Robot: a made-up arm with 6 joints. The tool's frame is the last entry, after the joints. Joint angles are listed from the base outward. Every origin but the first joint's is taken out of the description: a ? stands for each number. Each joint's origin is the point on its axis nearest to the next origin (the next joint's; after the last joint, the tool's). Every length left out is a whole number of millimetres.
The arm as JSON. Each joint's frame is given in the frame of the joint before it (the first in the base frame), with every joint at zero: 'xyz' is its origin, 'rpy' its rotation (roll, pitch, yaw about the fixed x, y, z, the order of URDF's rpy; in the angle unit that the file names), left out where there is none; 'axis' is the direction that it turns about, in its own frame. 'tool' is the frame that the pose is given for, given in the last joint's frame.
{
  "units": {
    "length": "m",
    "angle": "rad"
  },
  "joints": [
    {
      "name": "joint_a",
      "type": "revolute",
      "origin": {
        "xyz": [
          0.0,
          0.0,
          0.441
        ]
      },
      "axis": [
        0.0,
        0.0,
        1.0
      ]
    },
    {
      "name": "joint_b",
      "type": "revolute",
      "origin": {
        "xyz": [
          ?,
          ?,
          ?
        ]
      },
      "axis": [
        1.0,
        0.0,
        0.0
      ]
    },
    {
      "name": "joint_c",
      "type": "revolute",
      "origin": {
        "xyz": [
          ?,
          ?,
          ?
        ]
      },
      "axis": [
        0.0,
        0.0,
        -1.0
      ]
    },
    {
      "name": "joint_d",
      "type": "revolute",
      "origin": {
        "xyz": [
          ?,
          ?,
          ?
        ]
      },
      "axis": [
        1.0,
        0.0,
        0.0
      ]
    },
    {
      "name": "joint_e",
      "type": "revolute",
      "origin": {
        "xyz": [
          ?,
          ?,
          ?
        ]
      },
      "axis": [
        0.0,
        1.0,
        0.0
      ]
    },
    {
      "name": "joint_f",
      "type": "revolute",
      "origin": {
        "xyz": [
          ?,
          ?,
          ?
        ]
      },
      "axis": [
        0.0,
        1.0,
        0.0
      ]
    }
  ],
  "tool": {
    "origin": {
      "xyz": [
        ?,
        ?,
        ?
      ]
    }
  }
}
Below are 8 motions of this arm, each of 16 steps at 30 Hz.
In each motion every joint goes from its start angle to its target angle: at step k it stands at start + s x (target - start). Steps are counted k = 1, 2, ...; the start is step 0. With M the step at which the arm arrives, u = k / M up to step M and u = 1 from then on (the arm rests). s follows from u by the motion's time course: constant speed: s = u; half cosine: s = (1 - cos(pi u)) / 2; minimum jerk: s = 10 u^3 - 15 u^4 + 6 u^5.
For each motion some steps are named. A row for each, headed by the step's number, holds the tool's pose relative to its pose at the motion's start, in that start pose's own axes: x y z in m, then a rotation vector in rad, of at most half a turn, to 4 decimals.
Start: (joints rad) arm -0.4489 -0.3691 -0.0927 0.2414 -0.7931 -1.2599
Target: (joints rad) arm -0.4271 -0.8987 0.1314 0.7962 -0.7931 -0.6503
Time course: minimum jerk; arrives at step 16
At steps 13, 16:
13: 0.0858 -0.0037 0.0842 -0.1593 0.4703 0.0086
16: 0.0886 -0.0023 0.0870 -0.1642 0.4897 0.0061

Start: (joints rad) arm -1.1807 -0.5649 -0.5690 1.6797 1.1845 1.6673
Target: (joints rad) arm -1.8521 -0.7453 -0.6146 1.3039 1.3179 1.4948
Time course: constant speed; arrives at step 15
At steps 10, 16:
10: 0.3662 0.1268 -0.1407 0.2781 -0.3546 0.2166
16: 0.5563 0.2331 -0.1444 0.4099 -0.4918 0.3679

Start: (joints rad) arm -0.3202 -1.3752 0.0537 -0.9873 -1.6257 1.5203
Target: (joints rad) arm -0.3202 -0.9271 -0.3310 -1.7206 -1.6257 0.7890
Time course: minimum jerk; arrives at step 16
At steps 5, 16:
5: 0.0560 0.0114 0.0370 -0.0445 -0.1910 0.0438
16: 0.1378 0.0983 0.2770 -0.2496 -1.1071 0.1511

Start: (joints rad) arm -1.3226 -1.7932 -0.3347 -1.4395 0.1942 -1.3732
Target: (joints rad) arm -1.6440 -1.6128 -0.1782 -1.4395 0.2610 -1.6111
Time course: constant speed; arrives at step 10
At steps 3, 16:
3: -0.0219 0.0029 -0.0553 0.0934 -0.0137 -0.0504
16: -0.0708 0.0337 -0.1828 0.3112 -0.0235 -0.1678

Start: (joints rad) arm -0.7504 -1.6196 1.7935 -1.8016 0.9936 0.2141
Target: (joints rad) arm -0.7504 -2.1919 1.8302 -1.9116 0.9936 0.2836
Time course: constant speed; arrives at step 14
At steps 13, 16:
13: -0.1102 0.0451 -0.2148 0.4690 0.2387 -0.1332
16: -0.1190 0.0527 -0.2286 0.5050 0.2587 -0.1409

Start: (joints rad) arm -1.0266 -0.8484 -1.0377 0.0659 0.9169 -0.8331
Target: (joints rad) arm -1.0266 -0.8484 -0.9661 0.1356 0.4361 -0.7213
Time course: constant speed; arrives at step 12
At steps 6, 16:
6: -0.0466 -0.0036 -0.0297 0.0346 -0.1874 -0.0360
16: -0.0914 -0.0035 -0.0650 0.0625 -0.3759 -0.0784

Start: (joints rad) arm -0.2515 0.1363 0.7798 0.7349 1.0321 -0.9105
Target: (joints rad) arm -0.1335 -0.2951 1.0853 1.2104 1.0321 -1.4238
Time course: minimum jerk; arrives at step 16
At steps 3, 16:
3: 0.0043 0.0001 -0.0004 0.0075 -0.0418 0.0039
16: 0.1824 0.0401 -0.0037 0.2497 -0.8582 0.1610

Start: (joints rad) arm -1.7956 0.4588 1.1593 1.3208 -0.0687 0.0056
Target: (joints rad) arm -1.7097 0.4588 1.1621 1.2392 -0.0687 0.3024
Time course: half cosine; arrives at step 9
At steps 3, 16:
3: -0.0011 0.0030 0.0206 -0.0291 0.0931 0.0019
16: -0.0004 0.0155 0.0857 -0.1172 0.3720 -0.0032

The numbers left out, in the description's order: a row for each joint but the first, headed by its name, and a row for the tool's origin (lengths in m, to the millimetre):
joint_b: -0.023 -0.03 0.0
joint_c: 0.0 -0.083 -0.143
joint_d: 0.019 -0.102 0.0
joint_e: 0.0 -0.709 0.062
joint_f: -0.123 0.0 0.095
tool: 0.018 0.0 -0.095

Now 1 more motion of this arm.
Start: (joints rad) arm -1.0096 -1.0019 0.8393 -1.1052 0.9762 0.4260
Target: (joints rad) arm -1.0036 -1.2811 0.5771 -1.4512 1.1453 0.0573
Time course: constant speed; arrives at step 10
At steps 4, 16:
4: -0.1312 0.0350 0.0031 -0.0119 -0.2086 -0.2181
16: -0.3098 0.1405 -0.0299 -0.0468 -0.5032 -0.5636

